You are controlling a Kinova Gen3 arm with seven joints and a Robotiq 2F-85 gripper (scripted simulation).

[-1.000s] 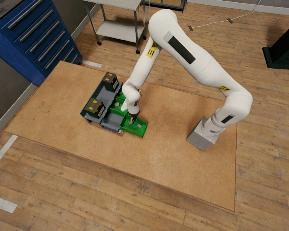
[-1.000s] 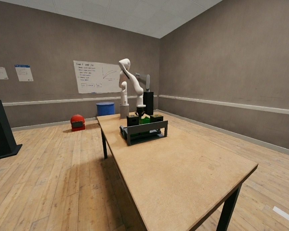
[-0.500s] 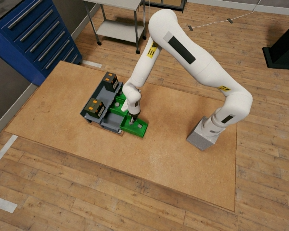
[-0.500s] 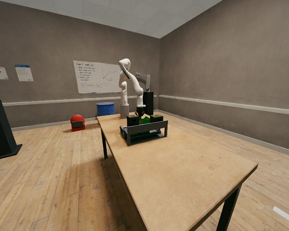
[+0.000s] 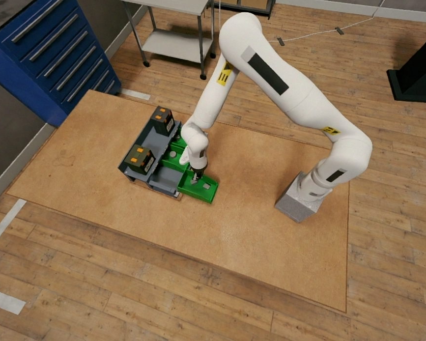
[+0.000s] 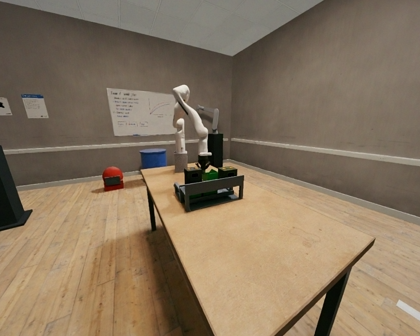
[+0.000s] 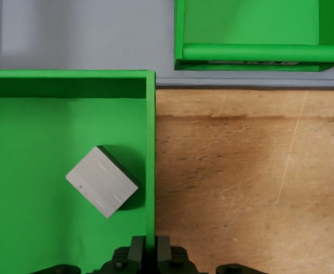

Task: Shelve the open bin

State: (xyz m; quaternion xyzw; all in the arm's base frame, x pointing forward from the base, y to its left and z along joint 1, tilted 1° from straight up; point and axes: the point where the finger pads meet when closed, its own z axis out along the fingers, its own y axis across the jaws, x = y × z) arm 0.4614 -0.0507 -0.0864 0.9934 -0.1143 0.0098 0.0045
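Right now my hand is 6 cm above the grey part, 4 cm short of it and 2 cm to the right of it. The rest, counted from my hand: grey shelf 19 cm ahead, 11 cm to the right, 4 cm below.
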